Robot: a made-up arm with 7 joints.
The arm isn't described. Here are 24 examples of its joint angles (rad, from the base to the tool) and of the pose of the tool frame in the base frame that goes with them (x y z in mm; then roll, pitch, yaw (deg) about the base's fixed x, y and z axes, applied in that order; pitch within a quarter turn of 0, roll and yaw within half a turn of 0).
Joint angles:
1: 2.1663 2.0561 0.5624 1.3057 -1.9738 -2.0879 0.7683
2: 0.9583 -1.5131 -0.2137 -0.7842 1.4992 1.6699 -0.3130
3: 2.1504 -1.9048 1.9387 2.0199 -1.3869 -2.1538 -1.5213
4: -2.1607 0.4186 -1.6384 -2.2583 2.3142 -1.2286 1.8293
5: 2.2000 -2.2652 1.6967 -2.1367 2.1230 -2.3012 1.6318
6: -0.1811 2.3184 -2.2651 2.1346 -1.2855 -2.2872 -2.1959
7: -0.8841 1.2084 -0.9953 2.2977 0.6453 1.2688 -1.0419
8: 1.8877 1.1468 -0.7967 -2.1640 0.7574 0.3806 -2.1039
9: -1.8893 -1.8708 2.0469 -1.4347 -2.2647 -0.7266 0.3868
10: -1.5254 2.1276 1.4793 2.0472 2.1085 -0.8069 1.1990
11: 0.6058 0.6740 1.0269 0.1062 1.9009 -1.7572 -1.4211
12: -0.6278 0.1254 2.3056 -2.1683 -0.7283 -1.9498 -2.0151
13: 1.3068 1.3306 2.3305 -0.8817 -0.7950 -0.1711 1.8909
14: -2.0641 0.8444 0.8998 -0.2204 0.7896 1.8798 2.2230
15: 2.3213 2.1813 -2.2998 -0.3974 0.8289 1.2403 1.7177
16: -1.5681 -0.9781 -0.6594 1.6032 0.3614 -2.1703 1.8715
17: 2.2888 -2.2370 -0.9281 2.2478 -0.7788 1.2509 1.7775
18: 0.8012 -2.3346 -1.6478 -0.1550 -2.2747 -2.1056 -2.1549
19: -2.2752 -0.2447 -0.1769 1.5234 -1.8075 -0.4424 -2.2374
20: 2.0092 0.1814 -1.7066 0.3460 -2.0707 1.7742 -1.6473
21: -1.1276 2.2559 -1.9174 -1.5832 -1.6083 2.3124 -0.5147
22: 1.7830 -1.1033 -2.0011 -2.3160 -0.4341 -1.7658 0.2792
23: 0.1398 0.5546 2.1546 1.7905 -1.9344 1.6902 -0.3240
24: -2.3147 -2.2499 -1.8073 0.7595 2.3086 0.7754 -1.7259
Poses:
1: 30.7 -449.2 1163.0 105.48 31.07 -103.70
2: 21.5 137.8 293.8 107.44 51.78 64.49
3: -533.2 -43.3 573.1 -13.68 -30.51 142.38
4: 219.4 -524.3 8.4 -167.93 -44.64 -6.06
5: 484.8 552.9 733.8 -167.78 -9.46 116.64
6: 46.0 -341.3 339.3 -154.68 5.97 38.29
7: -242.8 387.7 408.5 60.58 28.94 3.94
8: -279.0 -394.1 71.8 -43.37 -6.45 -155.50
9: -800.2 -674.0 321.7 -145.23 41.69 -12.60
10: 477.4 348.0 835.8 154.50 -22.54 119.84
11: -439.5 -546.2 939.6 68.35 -55.55 41.95
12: -166.5 -478.7 -423.1 -105.30 42.35 98.22
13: 409.7 -616.3 951.5 58.58 19.73 -10.63
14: -119.2 223.4 532.4 -70.75 0.04 -172.13
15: 255.1 -432.6 977.8 -50.18 11.65 -127.88
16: -461.4 -452.5 -11.3 0.42 24.67 113.59
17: -313.2 190.2 712.2 -34.34 -14.24 141.49
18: 216.5 820.8 145.2 -161.46 -6.86 164.69
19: -439.2 58.8 -224.2 -13.71 30.43 115.29
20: -42.8 -329.2 294.1 -142.01 -59.09 -158.23
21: 78.7 416.7 574.2 -62.94 42.10 43.76
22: -591.1 649.0 489.4 41.05 25.20 90.01
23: -359.5 -108.3 298.1 -19.15 -42.59 167.99
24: -243.1 -621.9 230.5 -3.10 -0.52 -115.35
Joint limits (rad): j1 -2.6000..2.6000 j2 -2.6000..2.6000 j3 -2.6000..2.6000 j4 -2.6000..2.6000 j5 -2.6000..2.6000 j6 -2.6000..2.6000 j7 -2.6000..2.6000
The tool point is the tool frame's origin. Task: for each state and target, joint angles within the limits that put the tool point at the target. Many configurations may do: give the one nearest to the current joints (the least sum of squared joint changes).
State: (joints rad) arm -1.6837 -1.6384 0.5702 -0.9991 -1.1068 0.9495 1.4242
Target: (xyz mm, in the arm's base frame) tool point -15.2 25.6 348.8
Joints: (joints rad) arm -1.6813 -1.4580 0.6549 -1.4190 -0.2474 1.1579 1.3163
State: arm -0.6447 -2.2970 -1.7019 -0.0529 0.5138 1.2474 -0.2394
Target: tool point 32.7 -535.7 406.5
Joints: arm -1.5541 -1.8923 -1.9437 0.0916 0.3695 1.3706 -0.3928
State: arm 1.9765 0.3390 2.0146 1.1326 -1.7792 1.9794 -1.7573
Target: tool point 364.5 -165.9 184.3
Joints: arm 2.4980 0.6180 1.8549 1.1748 -1.4588 1.6866 -1.8013
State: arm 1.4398 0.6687 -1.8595 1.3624 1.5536 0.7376 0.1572
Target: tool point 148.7 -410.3 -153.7
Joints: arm 1.6726 -0.1633 -1.9250 1.2657 1.0743 0.4487 0.0450
